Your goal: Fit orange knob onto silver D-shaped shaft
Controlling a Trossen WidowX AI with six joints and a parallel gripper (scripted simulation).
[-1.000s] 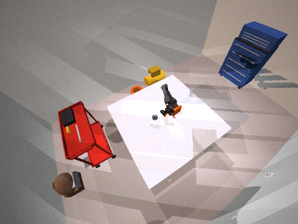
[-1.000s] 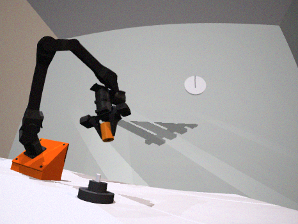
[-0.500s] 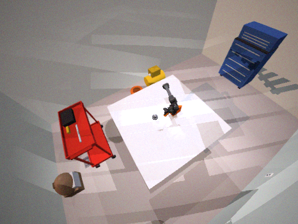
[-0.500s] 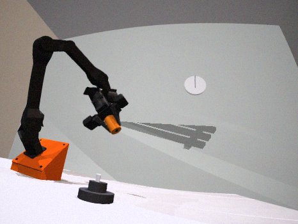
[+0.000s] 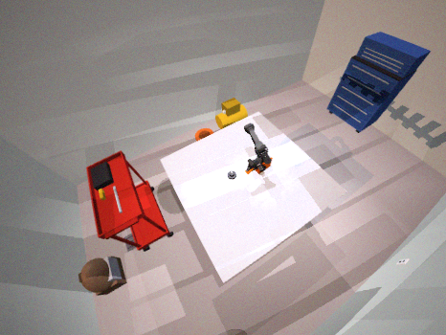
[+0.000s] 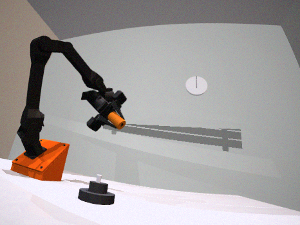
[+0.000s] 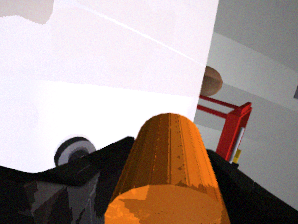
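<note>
My gripper tip is 3 cm past the orange knob and 2 cm below it. Also, from my gripper tip: round black pedestal (22 cm below, 16 cm to the right, 6 cm ahead).
</note>
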